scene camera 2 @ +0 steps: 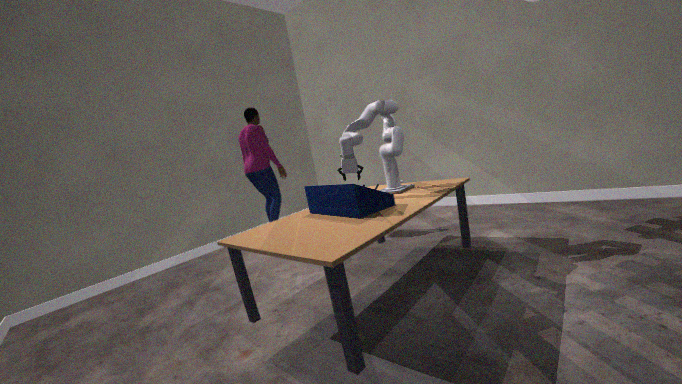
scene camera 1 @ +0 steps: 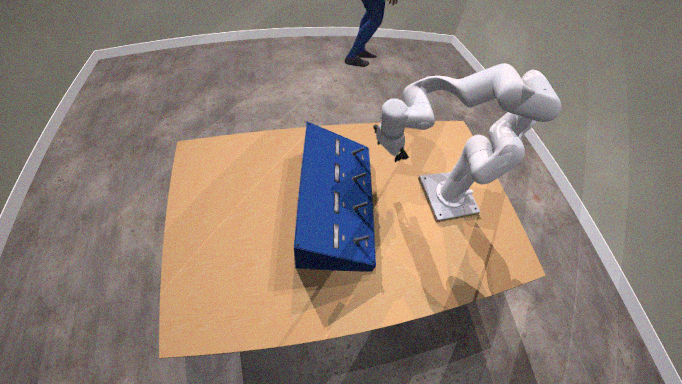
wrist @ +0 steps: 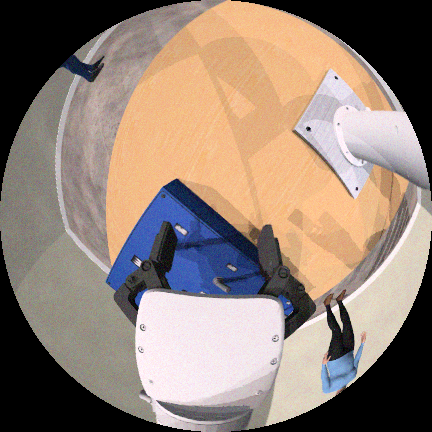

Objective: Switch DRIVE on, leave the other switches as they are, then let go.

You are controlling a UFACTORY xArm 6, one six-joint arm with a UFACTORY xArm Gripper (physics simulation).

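A blue sloped switch box (scene camera 1: 320, 200) (scene camera 2: 332, 200) (wrist: 200, 270) stands on the table. It carries a row of grey levers, such as the one at its back end (scene camera 1: 358, 151) and one between my fingers in the wrist view (wrist: 221, 285). In scene camera 1 the levers all lean alike. The name plates are too blurred or too hidden to read, so I cannot tell which switch is DRIVE. My gripper (scene camera 1: 389, 146) (scene camera 2: 351, 178) (wrist: 216, 231) is open and empty, above the back end of the box on the arm's side, touching no lever. The left finger covers part of the box in the wrist view.
The wooden table (scene camera 1: 225, 300) (scene camera 2: 290, 245) (wrist: 200, 125) bears the arm's base plate (scene camera 1: 440, 210) (wrist: 320, 115) on the side of the box where the levers are. A person in blue trousers (scene camera 1: 370, 25) stands beyond the table. Another in a light blue top (wrist: 340, 372) shows in the wrist view.
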